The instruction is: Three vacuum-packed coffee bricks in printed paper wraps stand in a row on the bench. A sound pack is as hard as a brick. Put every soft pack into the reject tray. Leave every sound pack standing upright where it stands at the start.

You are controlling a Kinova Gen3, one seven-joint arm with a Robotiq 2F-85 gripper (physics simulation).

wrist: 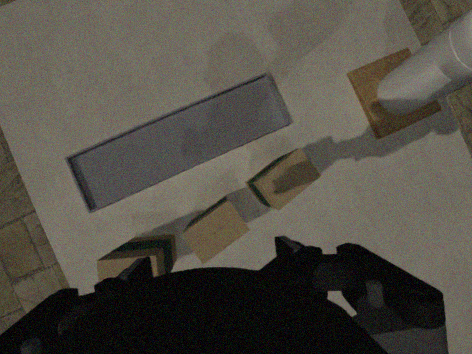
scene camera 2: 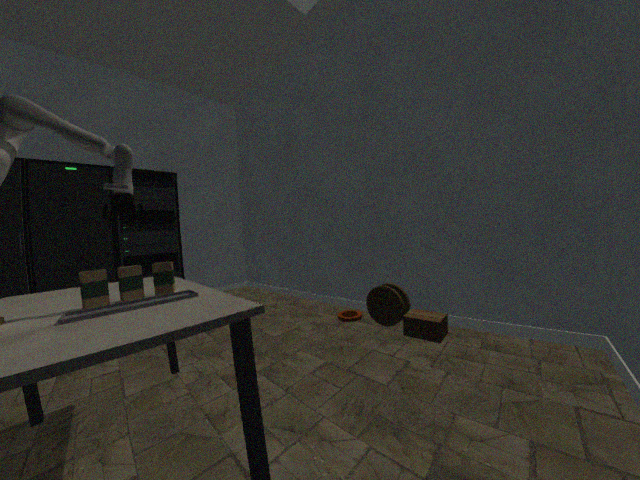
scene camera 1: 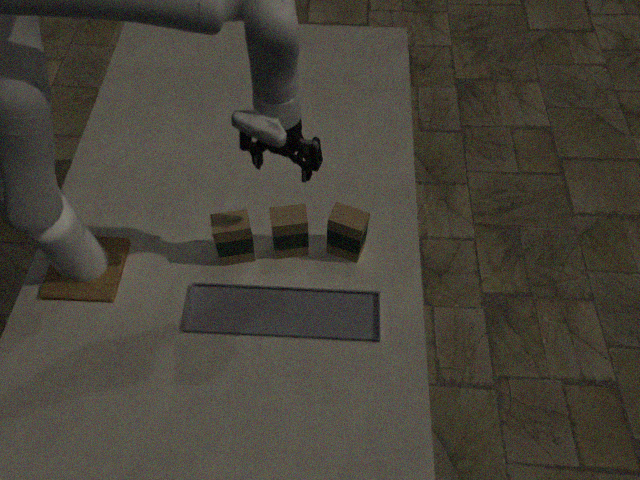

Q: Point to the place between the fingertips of my gripper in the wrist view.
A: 215, 261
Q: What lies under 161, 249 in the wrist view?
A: A coffee pack.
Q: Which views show the coffee pack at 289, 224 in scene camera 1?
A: The wrist view, scene camera 2 and scene camera 1: all of them.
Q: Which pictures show the coffee pack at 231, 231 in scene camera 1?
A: The wrist view, scene camera 2 and scene camera 1: all of them.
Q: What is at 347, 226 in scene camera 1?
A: A coffee pack.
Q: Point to a coffee pack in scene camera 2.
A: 93, 284
